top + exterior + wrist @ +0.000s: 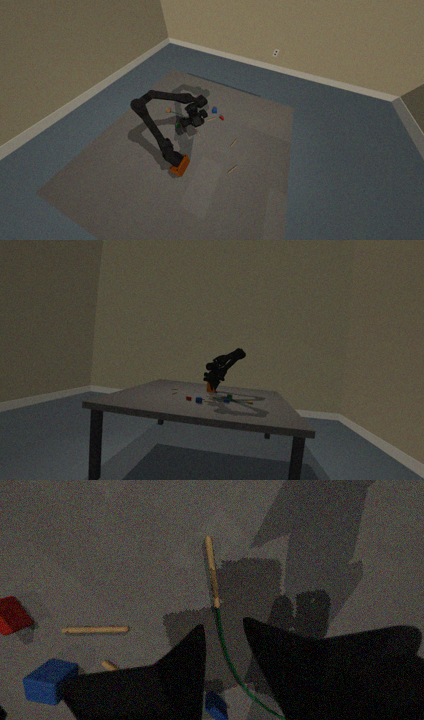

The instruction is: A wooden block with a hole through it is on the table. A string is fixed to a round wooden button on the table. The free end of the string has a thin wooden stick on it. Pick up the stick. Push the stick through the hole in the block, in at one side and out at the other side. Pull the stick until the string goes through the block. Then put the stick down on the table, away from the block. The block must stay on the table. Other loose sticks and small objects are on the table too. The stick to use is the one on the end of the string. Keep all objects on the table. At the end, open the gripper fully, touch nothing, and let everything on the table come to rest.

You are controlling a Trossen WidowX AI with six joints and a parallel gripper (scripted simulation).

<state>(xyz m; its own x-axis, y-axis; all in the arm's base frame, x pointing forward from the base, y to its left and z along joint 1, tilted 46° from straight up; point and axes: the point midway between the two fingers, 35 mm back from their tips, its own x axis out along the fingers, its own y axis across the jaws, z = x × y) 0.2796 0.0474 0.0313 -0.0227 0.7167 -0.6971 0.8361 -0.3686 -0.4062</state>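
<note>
Now: the thin wooden stick 6 cm below my gripper tip, 1 cm to the right of it and 1 cm behind it. From my gripper tip the other things lie so: red piece (18 cm ahead, 15 cm to the right, 5 cm below); then blue block (22 cm ahead, 6 cm to the right, 4 cm below); then green block (13 cm to the left, 4 cm below, 4 cm behind).
</note>
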